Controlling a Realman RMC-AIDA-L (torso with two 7-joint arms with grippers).
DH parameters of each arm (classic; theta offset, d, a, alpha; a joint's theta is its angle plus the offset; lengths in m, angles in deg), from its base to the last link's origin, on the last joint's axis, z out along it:
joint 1: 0 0.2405 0 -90
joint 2: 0 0 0 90
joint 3: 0 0.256 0 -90
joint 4: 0 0 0 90
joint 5: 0 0.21 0 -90
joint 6: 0 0 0 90
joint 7: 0 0.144 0 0
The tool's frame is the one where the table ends.
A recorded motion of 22 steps. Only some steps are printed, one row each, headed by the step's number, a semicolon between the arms.
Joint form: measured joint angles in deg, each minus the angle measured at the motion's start. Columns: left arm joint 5, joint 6, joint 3, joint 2, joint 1, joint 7, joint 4; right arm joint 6, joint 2, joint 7, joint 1, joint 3, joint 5, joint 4.
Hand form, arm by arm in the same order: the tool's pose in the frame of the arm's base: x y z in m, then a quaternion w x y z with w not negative. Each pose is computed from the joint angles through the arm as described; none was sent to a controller.
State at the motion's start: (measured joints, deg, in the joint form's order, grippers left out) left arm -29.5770 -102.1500 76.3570 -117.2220 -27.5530 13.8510 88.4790; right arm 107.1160 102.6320 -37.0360 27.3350 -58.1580 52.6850 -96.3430
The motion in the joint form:
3: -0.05 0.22 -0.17 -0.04 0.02 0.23 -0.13; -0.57 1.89 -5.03 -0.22 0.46 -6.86 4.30
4: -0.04 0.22 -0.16 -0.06 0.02 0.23 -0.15; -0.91 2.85 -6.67 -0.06 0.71 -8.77 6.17
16: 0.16 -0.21 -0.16 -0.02 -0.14 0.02 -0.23; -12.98 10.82 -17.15 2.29 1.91 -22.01 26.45
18: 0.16 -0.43 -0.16 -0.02 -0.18 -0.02 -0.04; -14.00 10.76 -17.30 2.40 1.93 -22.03 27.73
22: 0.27 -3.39 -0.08 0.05 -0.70 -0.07 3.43; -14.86 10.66 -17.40 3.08 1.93 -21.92 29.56
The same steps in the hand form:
3: -0.2051 0.3191 0.0421 0.19799 -0.82084 -0.50284 0.18487; 0.2096 0.3304 0.1618 0.23143 -0.90966 0.32590 -0.11286
4: -0.2051 0.3190 0.0420 0.19777 -0.82083 -0.50291 0.18496; 0.2173 0.3314 0.1560 0.22541 -0.90835 0.33116 -0.12009
16: -0.2052 0.3186 0.0423 0.19690 -0.81919 -0.50463 0.18842; 0.2785 0.3439 0.0831 0.18433 -0.89645 0.37178 -0.15550
18: -0.2045 0.3184 0.0426 0.19667 -0.81949 -0.50407 0.18888; 0.2818 0.3449 0.0810 0.18493 -0.89510 0.37506 -0.15469
22: -0.1928 0.3153 0.0493 0.19864 -0.82760 -0.48778 0.19414; 0.2829 0.3475 0.0773 0.18145 -0.89510 0.37751 -0.15287

